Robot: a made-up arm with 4 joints.
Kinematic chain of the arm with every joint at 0, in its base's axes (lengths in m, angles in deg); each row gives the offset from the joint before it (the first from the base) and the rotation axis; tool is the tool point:
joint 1: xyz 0 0 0.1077 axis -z
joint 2: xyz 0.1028 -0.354 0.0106 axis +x
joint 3: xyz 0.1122 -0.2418 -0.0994 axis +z
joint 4: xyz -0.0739 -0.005 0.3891 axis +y
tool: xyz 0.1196 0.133 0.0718
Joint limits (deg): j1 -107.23..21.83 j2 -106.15..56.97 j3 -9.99..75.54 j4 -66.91..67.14
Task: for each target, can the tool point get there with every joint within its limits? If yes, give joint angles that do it. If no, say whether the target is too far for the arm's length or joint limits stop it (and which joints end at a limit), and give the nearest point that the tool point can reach.
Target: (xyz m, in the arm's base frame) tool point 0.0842 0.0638 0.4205
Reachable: yes | joints -47.43 -71.02 53.85 -33.13
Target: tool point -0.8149 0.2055 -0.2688
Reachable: no: joint limits stop it (at a limit: joint 1, joint 2, joint 3) | nearest point -0.1397 0.1678 0.1055 | short by 0.773 m
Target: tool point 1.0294 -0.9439 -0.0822
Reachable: no: too far | nearest point 0.6477 -0.5939 0.1001 | short by 0.549 m
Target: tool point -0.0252 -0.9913 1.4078
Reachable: no: too far | nearest point -0.0149 -0.5874 0.5877 | short by 0.914 m
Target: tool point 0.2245 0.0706 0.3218
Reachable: yes | joints -66.66 -66.27 50.04 50.60
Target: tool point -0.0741 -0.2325 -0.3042
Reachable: no: joint limits stop it (at a limit: joint 1, joint 2) | nearest point 0.1330 -0.1291 0.1463 | short by 0.506 m
